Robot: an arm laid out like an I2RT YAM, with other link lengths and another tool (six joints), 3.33 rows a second.
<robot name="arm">
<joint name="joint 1" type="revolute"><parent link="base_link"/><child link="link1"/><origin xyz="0 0 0.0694" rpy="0 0 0"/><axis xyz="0 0 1"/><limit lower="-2.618" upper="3.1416"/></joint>
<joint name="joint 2" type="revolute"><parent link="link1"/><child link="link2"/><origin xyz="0.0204 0.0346 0.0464" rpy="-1.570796 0 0"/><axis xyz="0 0 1"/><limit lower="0" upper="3.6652"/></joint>
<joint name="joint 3" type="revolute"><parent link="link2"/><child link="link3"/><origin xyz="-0.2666 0 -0.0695" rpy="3.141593 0 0"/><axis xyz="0 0 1"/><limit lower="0" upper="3.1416"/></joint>
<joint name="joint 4" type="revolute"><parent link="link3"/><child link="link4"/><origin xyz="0.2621 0.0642 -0.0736" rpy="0 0 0"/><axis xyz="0 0 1"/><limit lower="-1.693" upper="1.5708"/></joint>
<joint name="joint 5" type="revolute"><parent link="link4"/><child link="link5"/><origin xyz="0.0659 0.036 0.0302" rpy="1.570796 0 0"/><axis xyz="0 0 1"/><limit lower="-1.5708" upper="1.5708"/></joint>
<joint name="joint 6" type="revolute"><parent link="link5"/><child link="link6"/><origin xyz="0.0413 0 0.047" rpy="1.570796 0 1.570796"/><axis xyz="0 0 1"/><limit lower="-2.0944" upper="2.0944"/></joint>
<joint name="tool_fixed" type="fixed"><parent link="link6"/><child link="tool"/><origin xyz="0.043 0.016 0.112" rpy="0 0.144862 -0.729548"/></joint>
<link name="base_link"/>
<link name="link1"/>
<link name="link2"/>
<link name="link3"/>
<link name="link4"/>
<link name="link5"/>
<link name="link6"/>
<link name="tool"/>
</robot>
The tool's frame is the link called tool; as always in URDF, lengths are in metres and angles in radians.
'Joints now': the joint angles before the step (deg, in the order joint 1, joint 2, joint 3, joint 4, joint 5, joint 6). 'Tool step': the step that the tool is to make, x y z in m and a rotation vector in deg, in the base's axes. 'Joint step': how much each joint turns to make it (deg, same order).
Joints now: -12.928 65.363 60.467 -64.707 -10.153 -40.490
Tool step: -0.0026 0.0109 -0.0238 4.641 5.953 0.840
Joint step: 0.268 4.135 -0.614 -2.004 -3.233 0.400
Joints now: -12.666 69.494 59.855 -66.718 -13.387 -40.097
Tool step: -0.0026 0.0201 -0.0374 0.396 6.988 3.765
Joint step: 5.176 4.654 -3.617 1.604 1.070 1.264
